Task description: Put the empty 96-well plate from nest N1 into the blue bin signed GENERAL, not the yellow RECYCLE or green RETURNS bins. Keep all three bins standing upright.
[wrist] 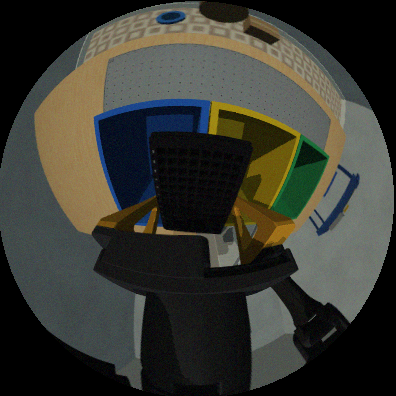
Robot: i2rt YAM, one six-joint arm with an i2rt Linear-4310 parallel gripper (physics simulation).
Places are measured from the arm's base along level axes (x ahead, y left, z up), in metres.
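Pixels of known places: gripper, between the fingertips: [195, 199].
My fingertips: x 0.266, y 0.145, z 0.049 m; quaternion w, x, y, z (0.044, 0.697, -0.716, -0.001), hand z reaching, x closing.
Note:
Ahead of a thing's pixels: the offset from my fingertips to its middle. Level surfaces: height alone.
My gripper [195, 199] is shut on the black 96-well plate {dz +0.004, dx +0.008, dy +0.000 m} [200, 182], with an orange finger at each side of it. The plate shows its grid of wells and hangs above the bins. In the view it overlaps the right part of the blue bin {dz -0.108, dx +0.020, dy +0.056 m} [120, 160] and the left part of the yellow bin {dz -0.108, dx +0.007, dy -0.075 m} [272, 167]. The green bin {dz -0.108, dx -0.005, dy -0.207 m} [303, 175] stands to the right of the yellow one. All three bins look upright. The plate hides part of the blue and yellow bins and the wall where they meet. The bin signs cannot be read here.
A grey perforated board {dz -0.198 m} [165, 75] lies behind the bins on the wooden table {dz -0.210 m} [65, 150]. Beyond it are a patterned rug [135, 32], a blue round object [171, 17] and a brown box [261, 31]. A blue frame-like cart [347, 200] stands at the right.

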